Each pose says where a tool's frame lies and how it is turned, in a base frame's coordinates. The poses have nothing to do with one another.
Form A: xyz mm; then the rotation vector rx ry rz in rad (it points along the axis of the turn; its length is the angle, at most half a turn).
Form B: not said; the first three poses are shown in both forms.
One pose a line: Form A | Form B
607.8, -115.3, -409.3, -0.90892, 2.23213, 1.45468 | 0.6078, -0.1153, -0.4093, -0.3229, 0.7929, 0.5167, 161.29
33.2, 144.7, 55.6, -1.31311, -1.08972, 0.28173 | 0.0332, 0.1447, 0.0556, -0.7592, -0.6301, 0.1629, 99.09
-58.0, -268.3, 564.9, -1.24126, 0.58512, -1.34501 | -0.0580, -0.2683, 0.5649, -0.6460, 0.3045, -0.7000, 110.09
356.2, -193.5, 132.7, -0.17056, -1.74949, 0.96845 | 0.3562, -0.1935, 0.1327, -0.0850, -0.8717, 0.4826, 114.99
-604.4, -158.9, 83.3, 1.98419, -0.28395, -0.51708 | -0.6044, -0.1589, 0.0833, 0.9585, -0.1372, -0.2498, 118.60
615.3, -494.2, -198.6, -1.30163, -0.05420, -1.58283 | 0.6153, -0.4942, -0.1986, -0.6349, -0.0264, -0.7721, 117.46
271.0, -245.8, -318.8, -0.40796, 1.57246, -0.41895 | 0.2710, -0.2458, -0.3188, -0.2432, 0.9373, -0.2497, 96.12
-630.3, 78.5, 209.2, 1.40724, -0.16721, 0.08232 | -0.6303, 0.0785, 0.2092, 0.9913, -0.1178, 0.0580, 81.33
